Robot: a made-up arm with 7 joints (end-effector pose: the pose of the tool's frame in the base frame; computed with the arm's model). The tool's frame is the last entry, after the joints. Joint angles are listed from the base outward.
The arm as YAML. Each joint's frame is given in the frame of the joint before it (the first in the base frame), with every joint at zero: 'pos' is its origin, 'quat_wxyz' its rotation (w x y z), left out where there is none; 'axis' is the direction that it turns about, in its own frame. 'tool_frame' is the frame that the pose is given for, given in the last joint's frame.
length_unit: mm
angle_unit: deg
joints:
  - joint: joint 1
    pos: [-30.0, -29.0, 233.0]
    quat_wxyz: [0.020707, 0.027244, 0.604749, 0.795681]
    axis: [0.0, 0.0, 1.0]
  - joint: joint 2
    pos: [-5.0, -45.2, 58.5]
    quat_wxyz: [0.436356, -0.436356, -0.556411, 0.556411]
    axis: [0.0, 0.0, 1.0]
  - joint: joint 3
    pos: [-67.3, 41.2, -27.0]
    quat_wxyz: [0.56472, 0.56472, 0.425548, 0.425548]
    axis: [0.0, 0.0, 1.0]
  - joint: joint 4
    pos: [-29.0, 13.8, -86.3]
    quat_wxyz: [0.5, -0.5, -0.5, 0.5]
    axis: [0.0, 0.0, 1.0]
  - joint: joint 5
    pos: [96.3, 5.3, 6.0]
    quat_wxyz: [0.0, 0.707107, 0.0, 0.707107]
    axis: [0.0, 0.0, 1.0]
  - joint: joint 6
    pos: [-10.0, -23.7, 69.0]
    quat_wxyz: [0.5, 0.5, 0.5, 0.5]
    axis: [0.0, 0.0, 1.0]
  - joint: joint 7
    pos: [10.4, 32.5, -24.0]
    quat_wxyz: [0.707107, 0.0, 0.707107, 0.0]
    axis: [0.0, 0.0, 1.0]
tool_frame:
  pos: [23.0, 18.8, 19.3]
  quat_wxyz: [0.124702, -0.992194, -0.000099, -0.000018]
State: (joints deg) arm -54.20 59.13 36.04 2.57 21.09 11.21 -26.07
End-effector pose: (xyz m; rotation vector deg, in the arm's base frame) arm 0.2085 0.2036 0.3188 -92.73 56.53 17.71
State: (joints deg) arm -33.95 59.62 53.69 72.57 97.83 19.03 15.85
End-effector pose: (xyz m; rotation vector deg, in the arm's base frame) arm 0.0635 0.3915 0.0396 -83.23 14.13 130.73
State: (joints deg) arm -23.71 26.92 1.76 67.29 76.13 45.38 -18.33
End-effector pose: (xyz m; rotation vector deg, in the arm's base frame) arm 0.0700 0.2332 -0.1205 47.40 -60.94 -156.86
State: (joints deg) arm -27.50 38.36 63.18 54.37 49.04 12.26 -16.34
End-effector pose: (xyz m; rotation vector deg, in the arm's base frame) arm 0.1049 0.3012 -0.0297 141.12 -66.72 -73.93
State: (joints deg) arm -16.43 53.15 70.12 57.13 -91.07 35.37 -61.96
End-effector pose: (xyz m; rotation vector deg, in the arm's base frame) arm 0.0264 0.3626 0.1430 -82.67 86.80 -127.39
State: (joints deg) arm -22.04 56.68 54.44 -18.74 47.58 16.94 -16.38
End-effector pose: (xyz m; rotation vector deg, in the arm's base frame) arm 0.1203 0.2410 0.2838 -91.73 18.24 50.90
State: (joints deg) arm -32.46 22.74 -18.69 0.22 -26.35 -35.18 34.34
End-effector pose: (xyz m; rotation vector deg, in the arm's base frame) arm 0.2065 -0.0223 0.1335 -110.08 90.11 -70.03
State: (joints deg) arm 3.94 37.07 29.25 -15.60 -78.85 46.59 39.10
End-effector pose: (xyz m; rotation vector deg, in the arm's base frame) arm 0.1411 0.1473 0.1324 130.93 -68.41 -5.39
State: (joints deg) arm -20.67 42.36 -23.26 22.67 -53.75 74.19 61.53
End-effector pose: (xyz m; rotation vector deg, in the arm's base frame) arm 0.1671 0.0966 -0.0677 103.54 -51.16 -118.45
